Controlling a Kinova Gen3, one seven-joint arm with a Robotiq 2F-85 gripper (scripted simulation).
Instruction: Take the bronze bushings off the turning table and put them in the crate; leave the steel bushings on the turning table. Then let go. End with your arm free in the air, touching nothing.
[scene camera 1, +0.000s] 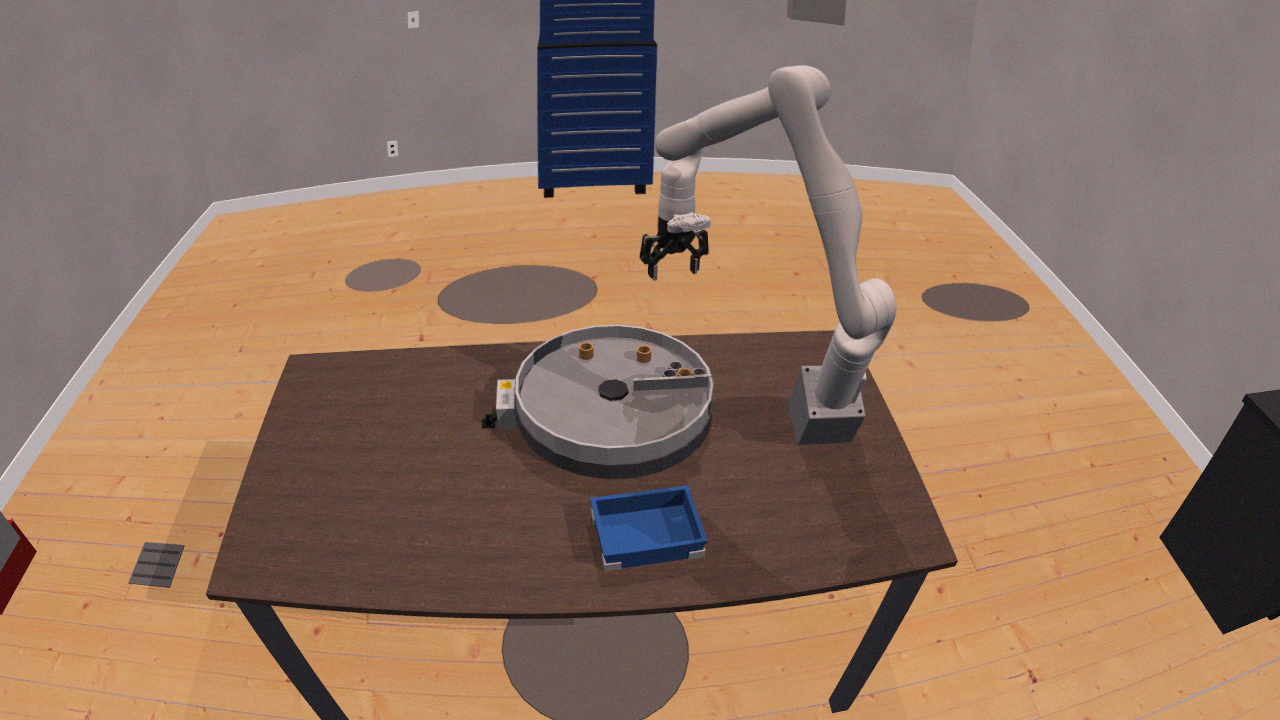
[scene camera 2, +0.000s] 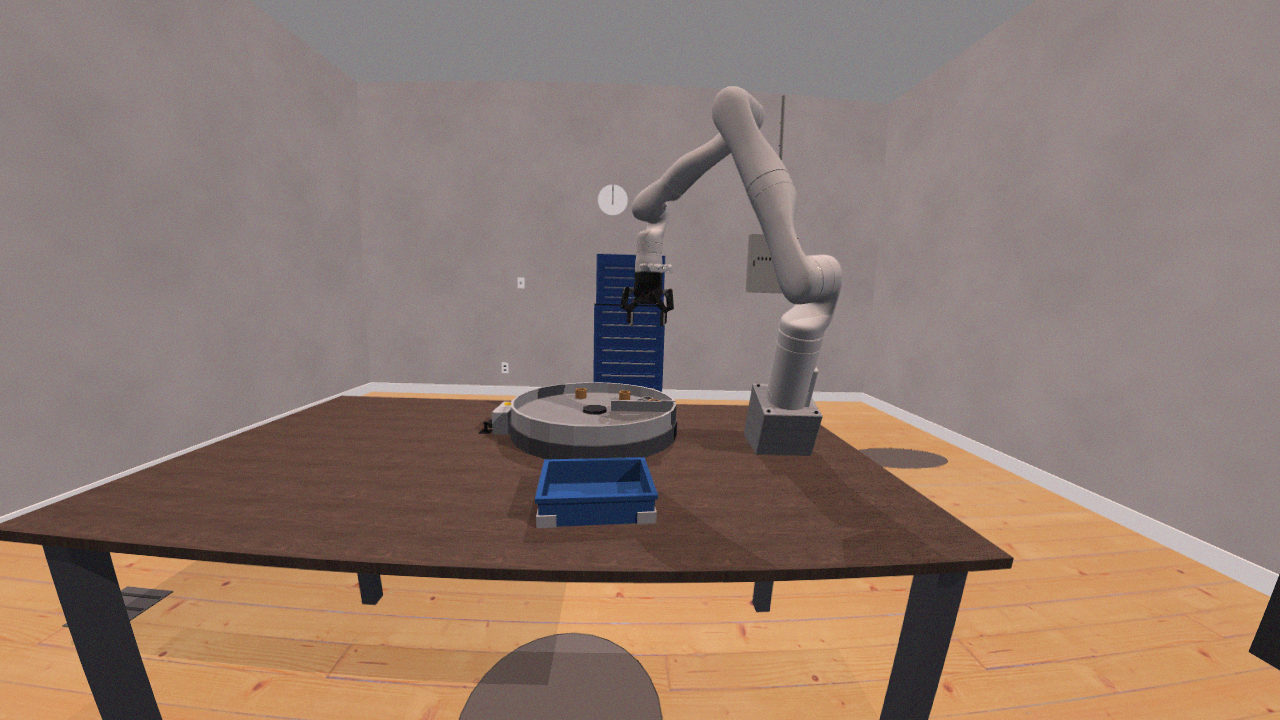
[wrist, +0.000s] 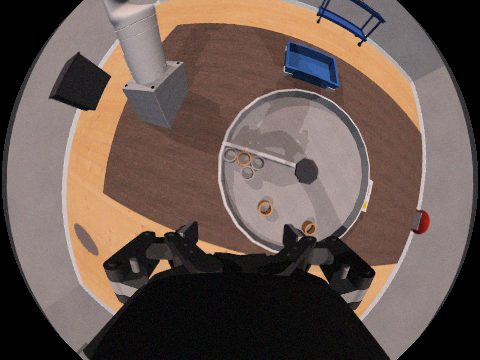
Note:
The pictures show: the gripper, a blue crate and a round grey turning table.
The gripper is seen too in scene camera 2 and in the wrist view.

